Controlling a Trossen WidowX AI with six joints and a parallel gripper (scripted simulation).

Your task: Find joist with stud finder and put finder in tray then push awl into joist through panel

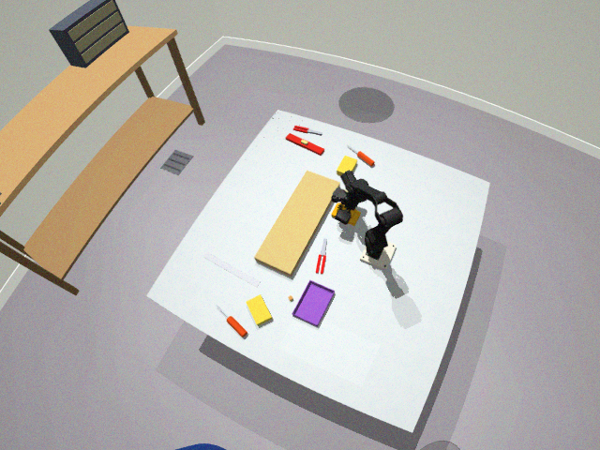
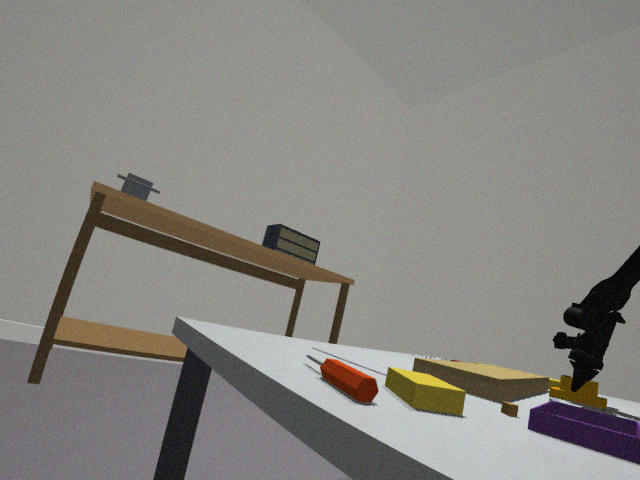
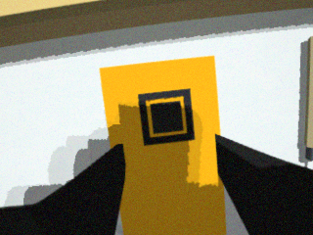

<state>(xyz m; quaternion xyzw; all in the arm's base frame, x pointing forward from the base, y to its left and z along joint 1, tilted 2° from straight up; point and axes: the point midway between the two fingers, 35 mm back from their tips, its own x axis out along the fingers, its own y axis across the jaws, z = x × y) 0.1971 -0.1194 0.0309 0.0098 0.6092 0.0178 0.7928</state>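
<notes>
Now: the awl 1 cm behind my gripper tip, 11 cm to the right of it and 2 cm below it. The rest, counted from my gripper tip: purple tray (8 cm behind, 44 cm to the left, 1 cm below); brown cube (2 cm ahead, 47 cm to the left, 2 cm below); stud finder (1 cm ahead, 2 cm above).
</notes>
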